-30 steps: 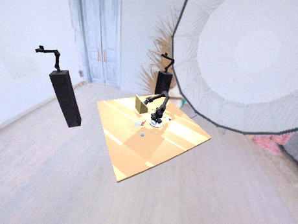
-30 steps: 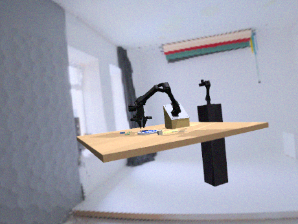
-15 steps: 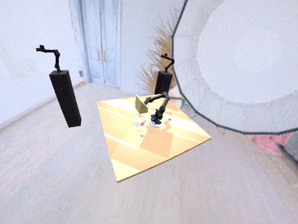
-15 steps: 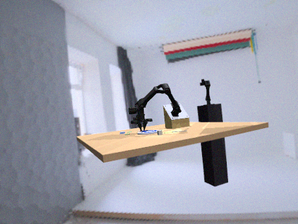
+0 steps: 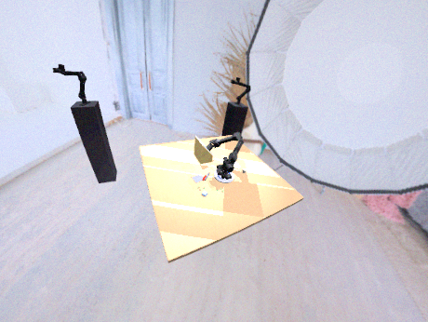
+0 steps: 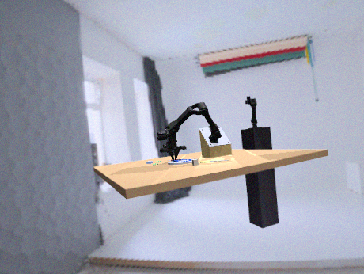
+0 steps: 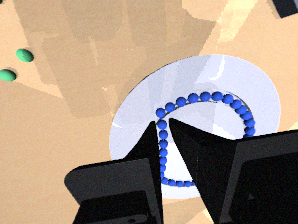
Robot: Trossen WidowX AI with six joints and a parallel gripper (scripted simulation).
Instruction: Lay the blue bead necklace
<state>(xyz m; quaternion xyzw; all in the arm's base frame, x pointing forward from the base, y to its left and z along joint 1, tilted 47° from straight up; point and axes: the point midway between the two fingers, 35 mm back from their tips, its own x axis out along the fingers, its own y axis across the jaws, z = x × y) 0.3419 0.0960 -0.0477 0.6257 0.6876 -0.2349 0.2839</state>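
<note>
Now: gripper tip 40 mm past the round bead board, 40 mm to the right of it and 10 mm above it. From my gripper tip the other things lie so: yellow flat piece: 170 mm behind, 200 mm to the left, 20 mm below; pale blue cube: 130 mm ahead, 230 mm to the right, 10 mm below; red-and-grey object: 70 mm behind, 140 mm to the right, 10 mm below.
</note>
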